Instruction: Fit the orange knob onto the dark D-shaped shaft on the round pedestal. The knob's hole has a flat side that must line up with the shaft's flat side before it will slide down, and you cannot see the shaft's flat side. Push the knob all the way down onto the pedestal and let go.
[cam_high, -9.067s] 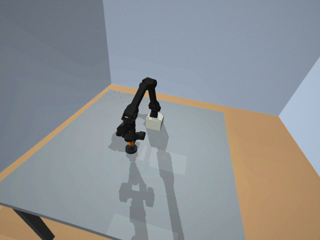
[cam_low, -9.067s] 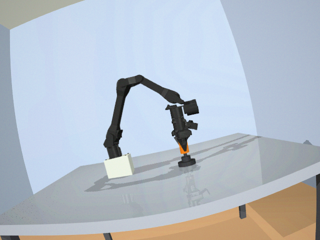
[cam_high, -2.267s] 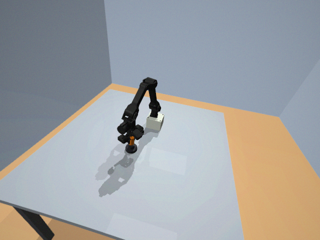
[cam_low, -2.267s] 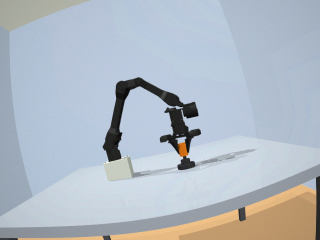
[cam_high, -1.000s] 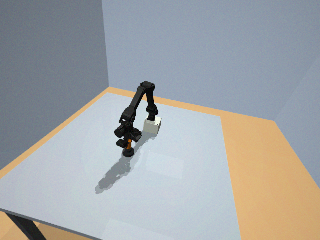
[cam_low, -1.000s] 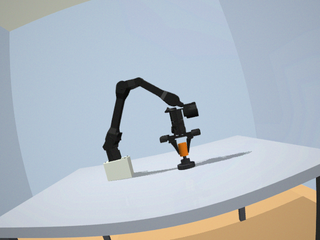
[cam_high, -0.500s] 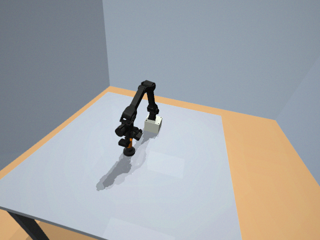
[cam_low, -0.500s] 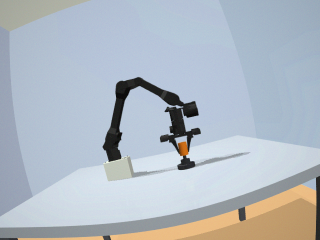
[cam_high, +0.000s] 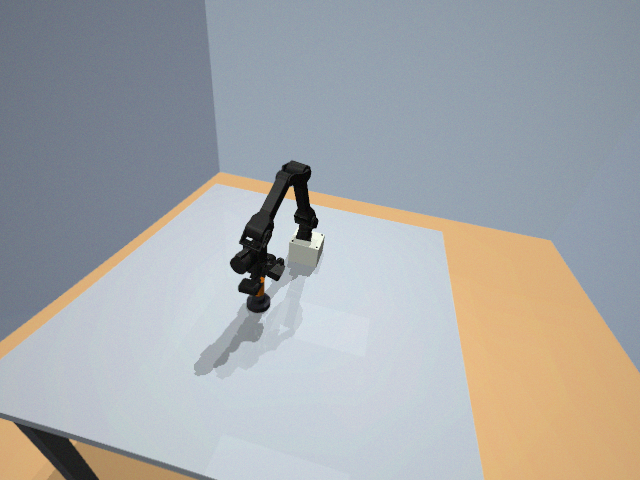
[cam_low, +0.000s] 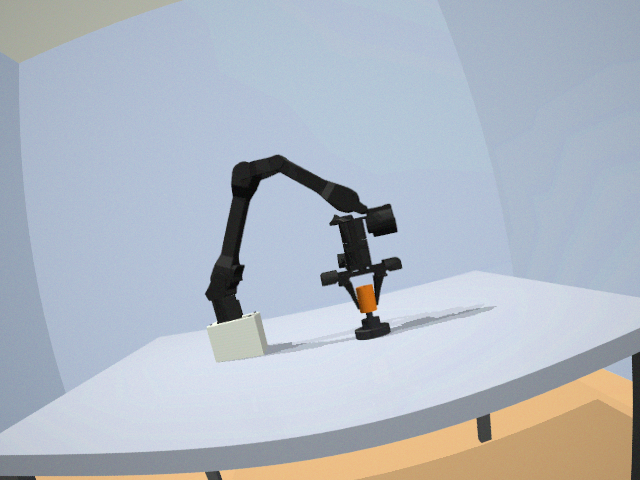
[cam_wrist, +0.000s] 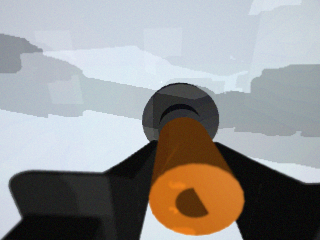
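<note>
My gripper tip is 2 cm below the orange knob. From my gripper tip the other things lie so: dark round pedestal 4 cm below.
</note>
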